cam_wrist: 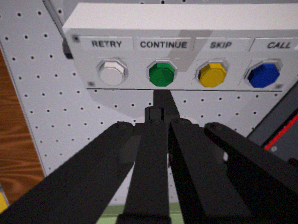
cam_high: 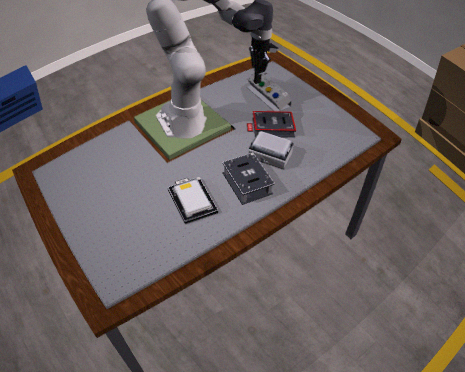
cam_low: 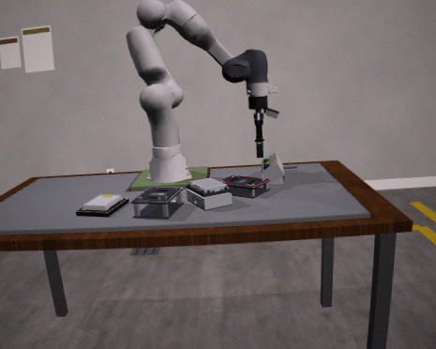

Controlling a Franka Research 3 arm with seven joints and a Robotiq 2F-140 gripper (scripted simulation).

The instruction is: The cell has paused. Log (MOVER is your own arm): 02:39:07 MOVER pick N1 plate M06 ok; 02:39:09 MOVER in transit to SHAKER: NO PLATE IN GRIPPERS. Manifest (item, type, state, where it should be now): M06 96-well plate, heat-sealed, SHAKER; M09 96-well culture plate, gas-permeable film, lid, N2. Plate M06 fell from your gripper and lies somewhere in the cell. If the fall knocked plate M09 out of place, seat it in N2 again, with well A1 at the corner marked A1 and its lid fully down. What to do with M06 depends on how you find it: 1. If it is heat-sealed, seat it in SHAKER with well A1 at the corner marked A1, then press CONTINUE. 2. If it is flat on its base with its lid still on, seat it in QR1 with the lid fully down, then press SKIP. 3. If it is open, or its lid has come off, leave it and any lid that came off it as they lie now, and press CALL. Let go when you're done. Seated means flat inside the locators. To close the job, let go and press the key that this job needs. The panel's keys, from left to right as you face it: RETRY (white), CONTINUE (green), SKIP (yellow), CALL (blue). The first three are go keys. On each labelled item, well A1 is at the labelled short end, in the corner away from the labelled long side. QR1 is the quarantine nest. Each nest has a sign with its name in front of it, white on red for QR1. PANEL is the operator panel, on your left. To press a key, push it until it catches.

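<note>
The green continue key is 2 cm to the left of my hand and 5 cm below it. The rest, counted from my hand: blue call key (10 cm ahead, 2 cm to the left, 5 cm below); yellow skip key (5 cm ahead, 2 cm to the left, 5 cm below); white retry key (5 cm behind, 3 cm to the left, 5 cm below).
</note>
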